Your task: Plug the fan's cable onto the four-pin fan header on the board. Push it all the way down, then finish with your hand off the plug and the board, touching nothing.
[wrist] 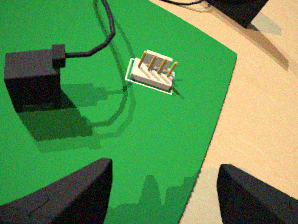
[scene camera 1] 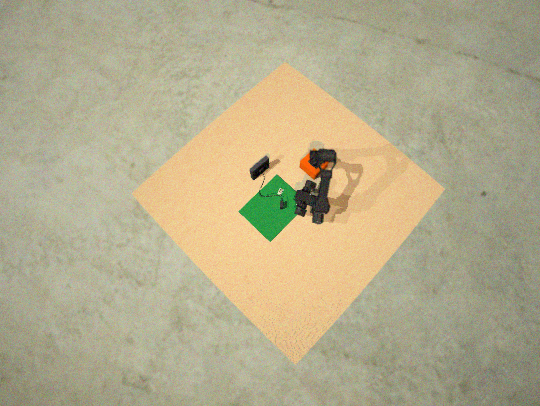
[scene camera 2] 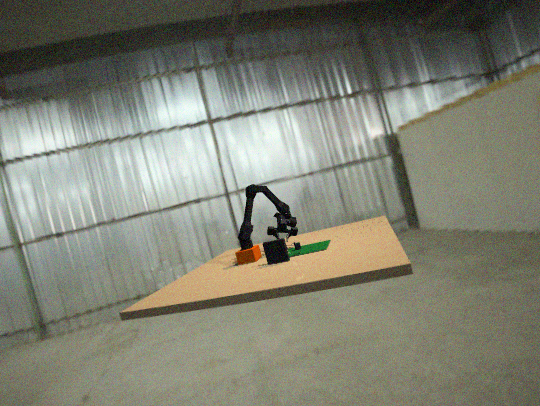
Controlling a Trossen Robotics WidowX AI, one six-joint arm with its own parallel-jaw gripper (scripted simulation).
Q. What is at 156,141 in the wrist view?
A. A green board.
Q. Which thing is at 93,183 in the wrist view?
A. My gripper.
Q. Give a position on a black plug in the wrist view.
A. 37,73
